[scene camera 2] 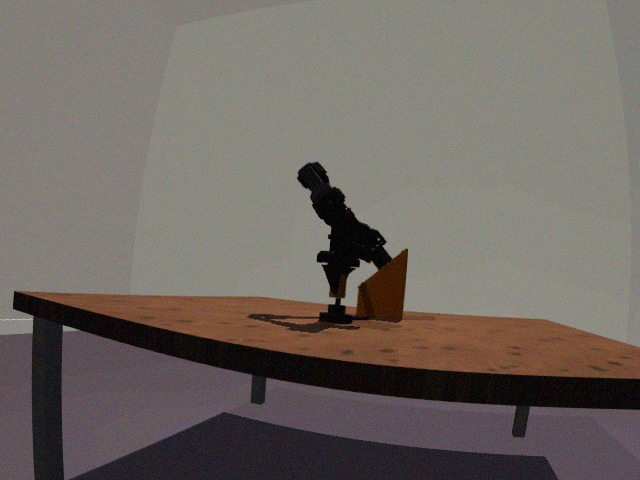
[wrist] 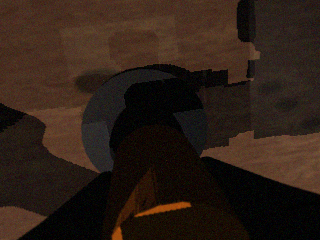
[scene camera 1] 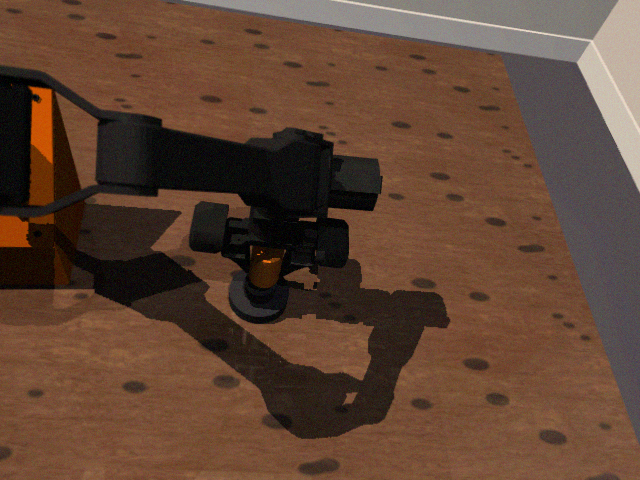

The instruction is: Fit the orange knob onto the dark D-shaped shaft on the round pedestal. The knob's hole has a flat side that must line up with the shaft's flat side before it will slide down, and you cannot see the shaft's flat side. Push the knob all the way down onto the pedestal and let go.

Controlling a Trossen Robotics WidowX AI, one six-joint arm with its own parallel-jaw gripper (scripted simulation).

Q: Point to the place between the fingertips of my gripper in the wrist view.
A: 157,173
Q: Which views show my gripper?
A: Scene camera 2, the wrist view and scene camera 1: all of them.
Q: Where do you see a dark pedestal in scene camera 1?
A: At 253,304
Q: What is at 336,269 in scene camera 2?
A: My gripper.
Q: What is my gripper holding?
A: An orange knob.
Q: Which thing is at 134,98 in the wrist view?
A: A dark pedestal.
